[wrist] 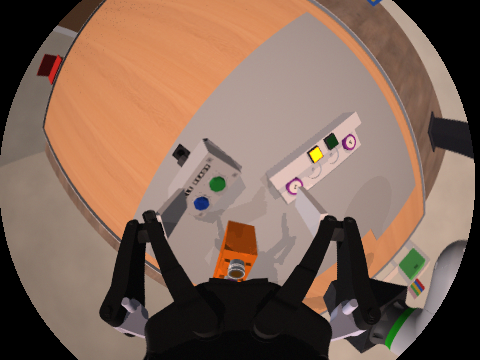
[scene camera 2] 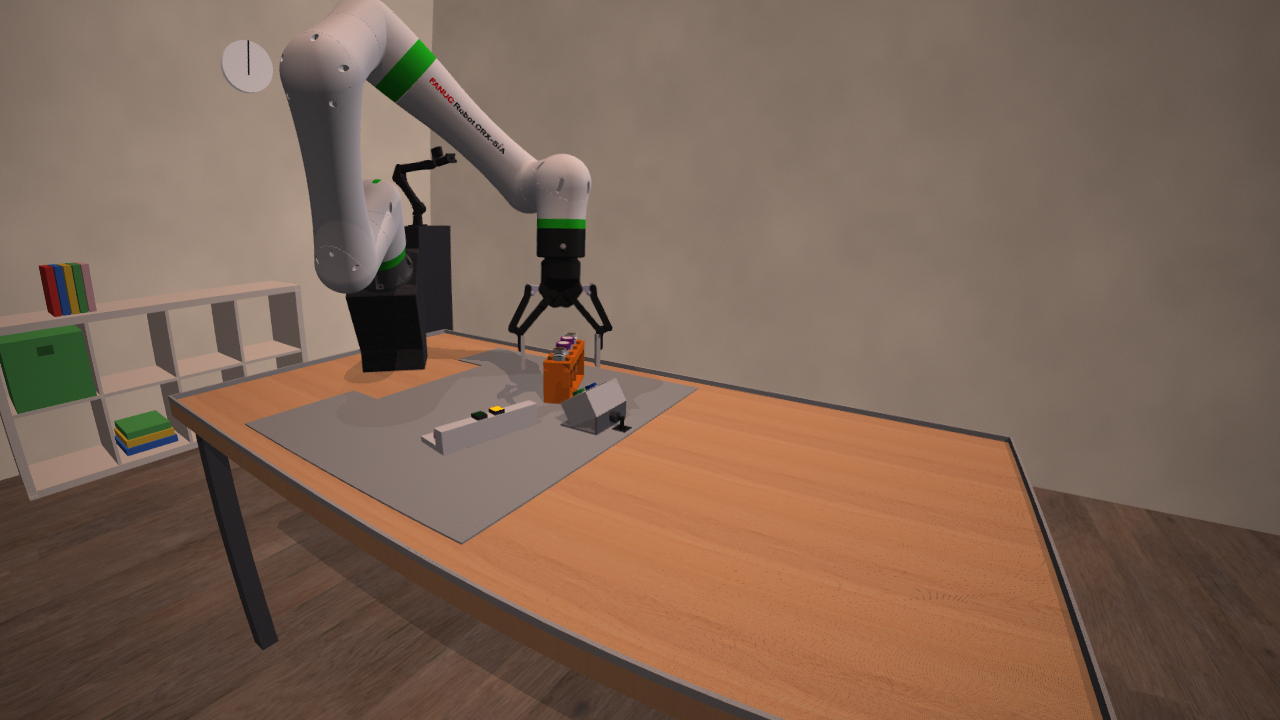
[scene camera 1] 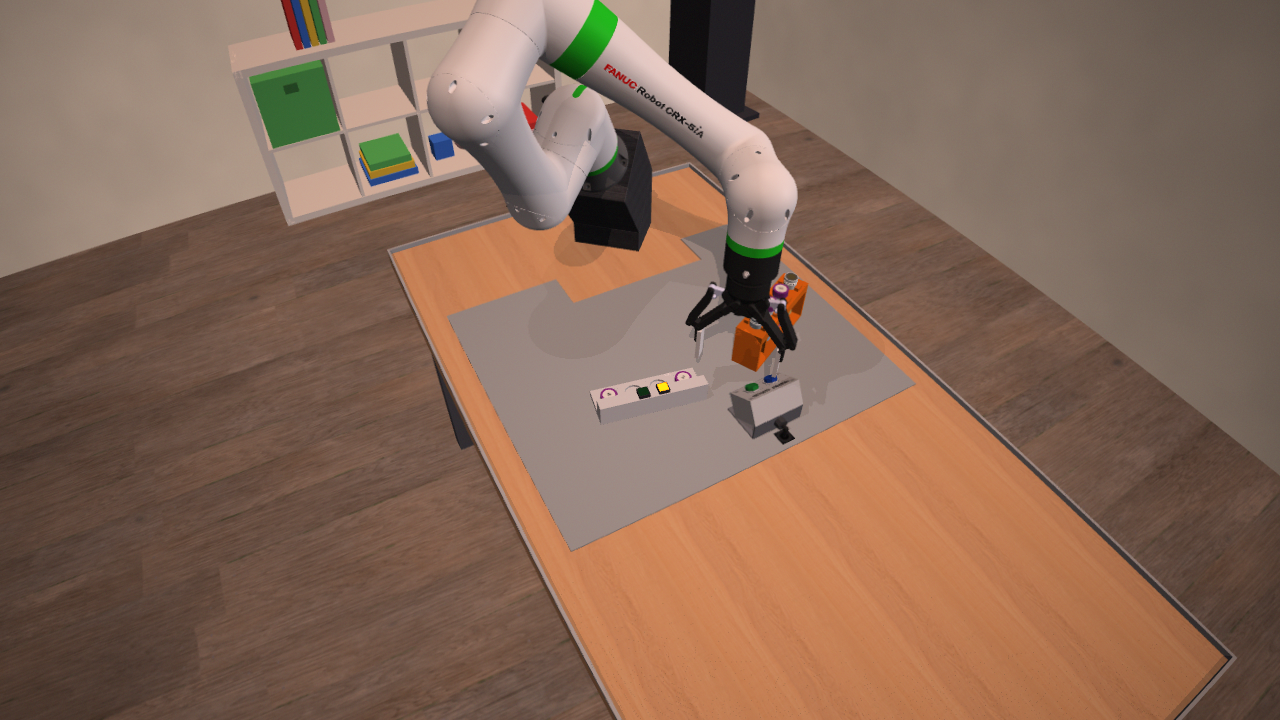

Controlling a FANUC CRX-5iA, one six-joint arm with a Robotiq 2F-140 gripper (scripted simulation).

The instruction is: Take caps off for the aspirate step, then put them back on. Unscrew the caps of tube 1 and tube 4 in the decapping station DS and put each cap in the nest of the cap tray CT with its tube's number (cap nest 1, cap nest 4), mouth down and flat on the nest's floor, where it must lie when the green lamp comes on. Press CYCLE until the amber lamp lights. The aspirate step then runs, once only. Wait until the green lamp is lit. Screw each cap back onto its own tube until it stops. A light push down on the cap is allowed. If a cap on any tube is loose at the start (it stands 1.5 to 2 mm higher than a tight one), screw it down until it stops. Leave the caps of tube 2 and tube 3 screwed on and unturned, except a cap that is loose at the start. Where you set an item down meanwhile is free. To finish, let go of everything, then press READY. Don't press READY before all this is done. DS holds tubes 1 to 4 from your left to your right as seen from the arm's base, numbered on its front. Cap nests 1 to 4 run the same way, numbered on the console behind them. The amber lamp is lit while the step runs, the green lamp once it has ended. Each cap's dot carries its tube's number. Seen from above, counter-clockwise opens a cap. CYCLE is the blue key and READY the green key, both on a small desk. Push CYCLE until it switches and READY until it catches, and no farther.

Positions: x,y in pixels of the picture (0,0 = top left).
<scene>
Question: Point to a small grey desk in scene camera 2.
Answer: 606,403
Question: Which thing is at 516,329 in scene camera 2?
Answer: My gripper.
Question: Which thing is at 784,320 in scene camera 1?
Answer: My gripper.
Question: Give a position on a small grey desk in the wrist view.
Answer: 206,162
</scene>
